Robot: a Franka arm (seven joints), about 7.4 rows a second.
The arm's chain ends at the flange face. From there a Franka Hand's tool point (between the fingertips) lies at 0.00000 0.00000 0.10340 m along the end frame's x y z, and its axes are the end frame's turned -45 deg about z.
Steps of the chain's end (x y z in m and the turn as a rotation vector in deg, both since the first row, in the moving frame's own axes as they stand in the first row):
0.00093 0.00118 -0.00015 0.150 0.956 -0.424
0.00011 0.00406 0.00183 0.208 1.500 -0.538
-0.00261 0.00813 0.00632 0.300 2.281 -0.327
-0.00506 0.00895 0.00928 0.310 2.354 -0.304
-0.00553 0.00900 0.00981 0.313 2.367 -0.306
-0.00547 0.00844 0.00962 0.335 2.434 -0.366
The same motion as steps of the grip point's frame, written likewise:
0.00124 0.00252 -0.00016 -0.570 0.782 -0.424
-0.00061 0.00459 0.00179 -0.914 1.208 -0.538
-0.00429 0.00642 0.00624 -1.401 1.825 -0.327
-0.00650 0.00535 0.00919 -1.445 1.884 -0.304
-0.00685 0.00506 0.00972 -1.452 1.895 -0.306
-0.00629 0.00477 0.00952 -1.484 1.958 -0.366

